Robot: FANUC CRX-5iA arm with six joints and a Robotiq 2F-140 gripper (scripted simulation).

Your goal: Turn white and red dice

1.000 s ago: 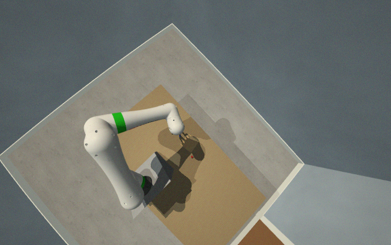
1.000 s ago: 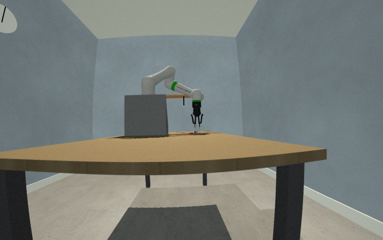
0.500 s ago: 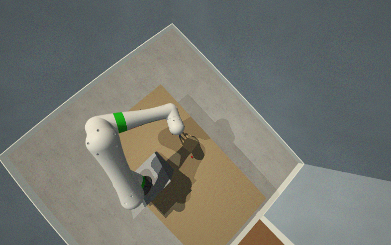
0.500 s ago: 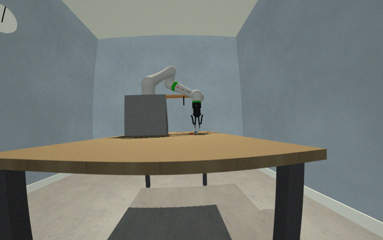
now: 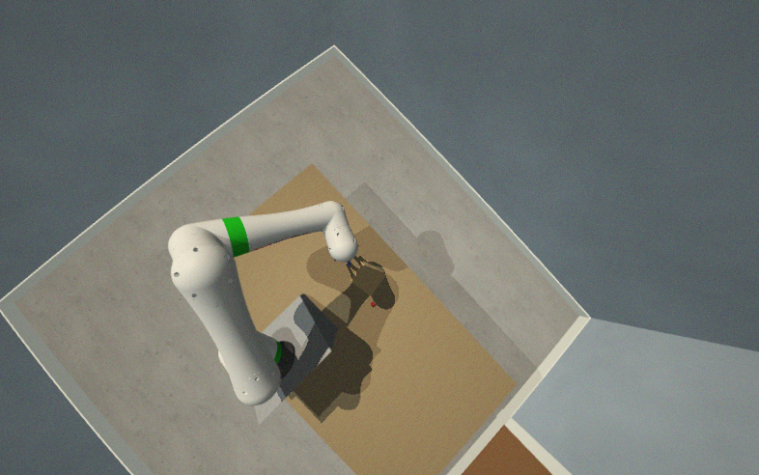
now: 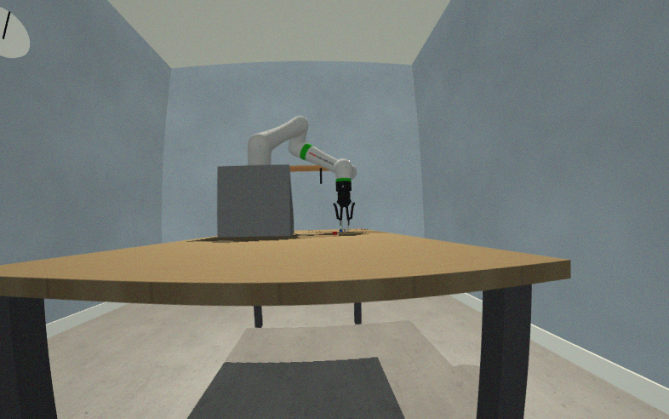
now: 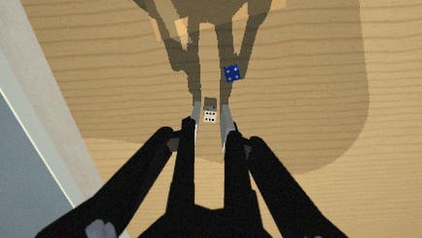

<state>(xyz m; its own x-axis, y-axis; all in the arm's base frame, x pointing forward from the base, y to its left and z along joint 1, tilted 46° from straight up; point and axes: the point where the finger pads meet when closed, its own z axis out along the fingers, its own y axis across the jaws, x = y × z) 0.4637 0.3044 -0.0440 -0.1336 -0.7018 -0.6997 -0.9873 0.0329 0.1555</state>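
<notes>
Now: the white die 3 cm below my hand. Round my hand: blue die (5 cm to the right, 3 cm below, 3 cm behind); red die (29 cm to the right, 6 cm behind, 3 cm below); tan mat (17 cm to the right, 3 cm below, 1 cm ahead).
</notes>
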